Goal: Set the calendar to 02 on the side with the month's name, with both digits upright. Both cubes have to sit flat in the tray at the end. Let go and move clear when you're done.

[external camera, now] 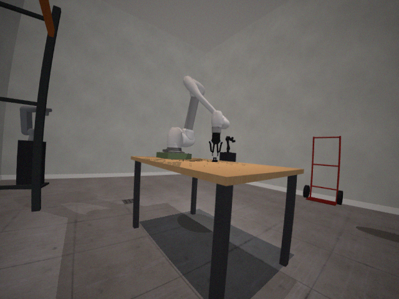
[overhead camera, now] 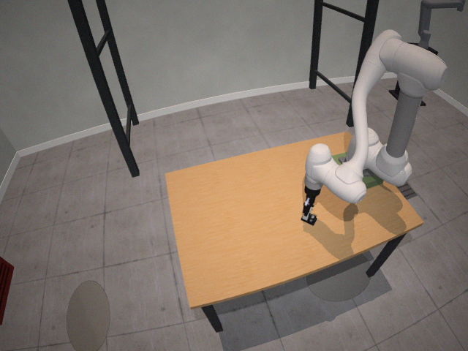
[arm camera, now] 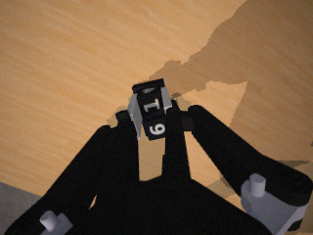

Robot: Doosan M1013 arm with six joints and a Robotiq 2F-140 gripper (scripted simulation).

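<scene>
The black number cube lies 30 mm below my hand.
</scene>
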